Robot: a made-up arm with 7 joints. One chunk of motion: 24 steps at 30 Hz.
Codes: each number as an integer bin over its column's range. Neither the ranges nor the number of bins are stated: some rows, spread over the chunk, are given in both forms.
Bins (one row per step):
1: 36 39 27 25 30 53 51
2: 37 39 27 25 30 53 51
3: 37 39 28 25 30 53 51
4: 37 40 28 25 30 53 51
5: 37 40 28 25 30 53 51
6: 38 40 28 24 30 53 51
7: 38 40 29 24 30 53 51
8: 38 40 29 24 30 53 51
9: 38 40 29 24 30 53 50
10: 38 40 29 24 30 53 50
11: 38 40 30 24 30 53 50
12: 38 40 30 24 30 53 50
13: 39 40 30 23 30 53 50
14: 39 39 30 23 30 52 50
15: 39 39 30 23 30 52 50
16: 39 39 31 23 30 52 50
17: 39 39 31 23 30 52 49
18: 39 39 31 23 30 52 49
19: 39 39 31 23 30 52 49
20: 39 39 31 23 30 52 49
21: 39 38 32 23 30 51 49
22: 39 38 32 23 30 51 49
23: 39 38 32 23 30 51 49
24: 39 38 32 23 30 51 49
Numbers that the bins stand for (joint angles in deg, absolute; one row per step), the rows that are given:
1: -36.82 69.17 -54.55 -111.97 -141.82 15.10 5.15
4: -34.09 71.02 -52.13 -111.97 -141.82 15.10 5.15
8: -31.36 71.02 -49.70 -113.50 -141.82 15.10 5.15
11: -31.36 71.02 -47.28 -113.50 -141.82 15.10 1.72
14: -28.64 69.17 -47.28 -115.02 -141.82 12.93 1.72
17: -28.64 69.17 -44.85 -115.02 -141.82 12.93 -1.72
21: -28.64 67.32 -42.43 -115.02 -141.82 10.76 -1.72
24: -28.64 67.32 -42.43 -115.02 -141.82 10.76 -1.72
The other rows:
2: -34.09 69.17 -54.55 -111.97 -141.82 15.10 5.15
3: -34.09 69.17 -52.13 -111.97 -141.82 15.10 5.15
5: -34.09 71.02 -52.13 -111.97 -141.82 15.10 5.15
6: -31.36 71.02 -52.13 -113.50 -141.82 15.10 5.15
7: -31.36 71.02 -49.70 -113.50 -141.82 15.10 5.15
9: -31.36 71.02 -49.70 -113.50 -141.82 15.10 1.72
10: -31.36 71.02 -49.70 -113.50 -141.82 15.10 1.72
12: -31.36 71.02 -47.28 -113.50 -141.82 15.10 1.72
13: -28.64 71.02 -47.28 -115.02 -141.82 15.10 1.72
15: -28.64 69.17 -47.28 -115.02 -141.82 12.93 1.72
16: -28.64 69.17 -44.85 -115.02 -141.82 12.93 1.72
18: -28.64 69.17 -44.85 -115.02 -141.82 12.93 -1.72
19: -28.64 69.17 -44.85 -115.02 -141.82 12.93 -1.72
20: -28.64 69.17 -44.85 -115.02 -141.82 12.93 -1.72
22: -28.64 67.32 -42.43 -115.02 -141.82 10.76 -1.72
23: -28.64 67.32 -42.43 -115.02 -141.82 10.76 -1.72

